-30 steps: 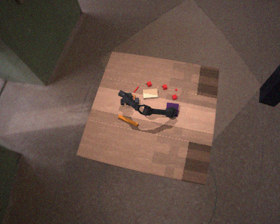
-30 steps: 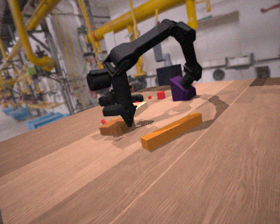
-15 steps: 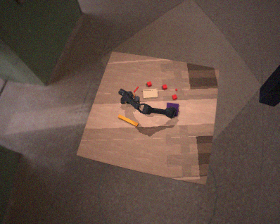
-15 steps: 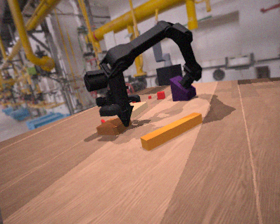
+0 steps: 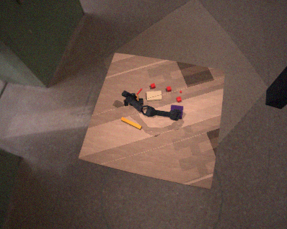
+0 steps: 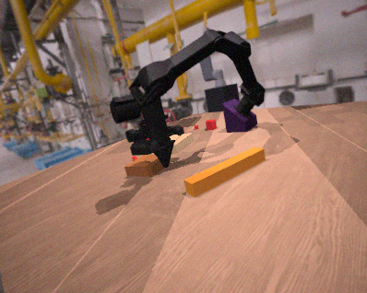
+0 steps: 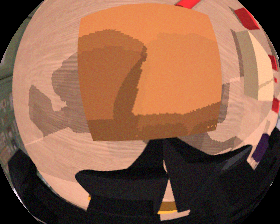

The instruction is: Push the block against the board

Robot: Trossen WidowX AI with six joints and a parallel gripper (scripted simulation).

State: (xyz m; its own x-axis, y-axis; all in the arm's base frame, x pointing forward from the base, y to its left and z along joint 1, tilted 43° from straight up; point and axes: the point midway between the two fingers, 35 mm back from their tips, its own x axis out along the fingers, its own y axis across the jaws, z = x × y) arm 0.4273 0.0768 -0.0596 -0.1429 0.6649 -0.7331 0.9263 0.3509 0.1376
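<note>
Now: gripper tip 50 mm to the left of the square block, 30 mm short of it and 10 mm below it. Round my gripper tip: red stick (170 mm to the right); then flat cream block (160 mm to the right, 160 mm behind, 10 mm above); then orange board (200 mm to the left, 30 mm behind, 10 mm above).
</note>
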